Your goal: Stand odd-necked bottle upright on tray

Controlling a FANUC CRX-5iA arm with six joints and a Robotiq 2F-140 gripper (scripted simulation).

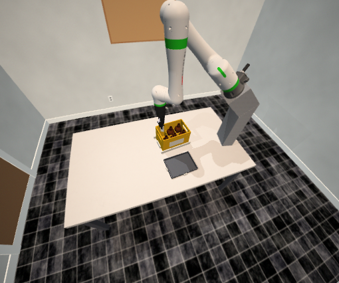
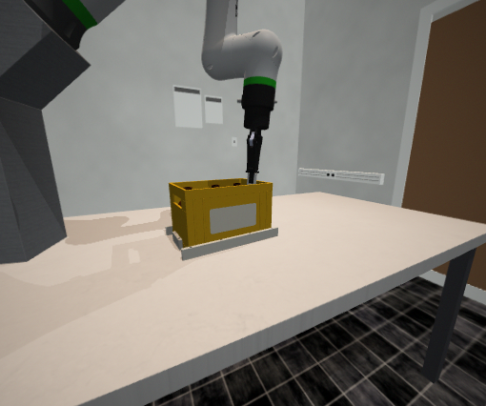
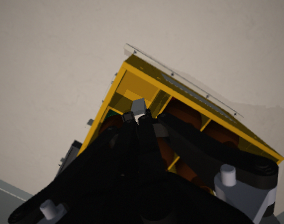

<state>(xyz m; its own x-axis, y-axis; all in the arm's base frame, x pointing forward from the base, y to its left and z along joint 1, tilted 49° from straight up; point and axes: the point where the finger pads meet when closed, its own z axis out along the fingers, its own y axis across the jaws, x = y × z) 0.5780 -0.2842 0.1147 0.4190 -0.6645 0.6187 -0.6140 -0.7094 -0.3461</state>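
My hand is 90 mm above the crate, 70 mm to the right of it and 70 mm past it. Round my hand: brown bottle: 110 mm to the left, 80 mm below, 60 mm behind; dark grey tray: 320 mm to the left, 160 mm below, 40 mm ahead.
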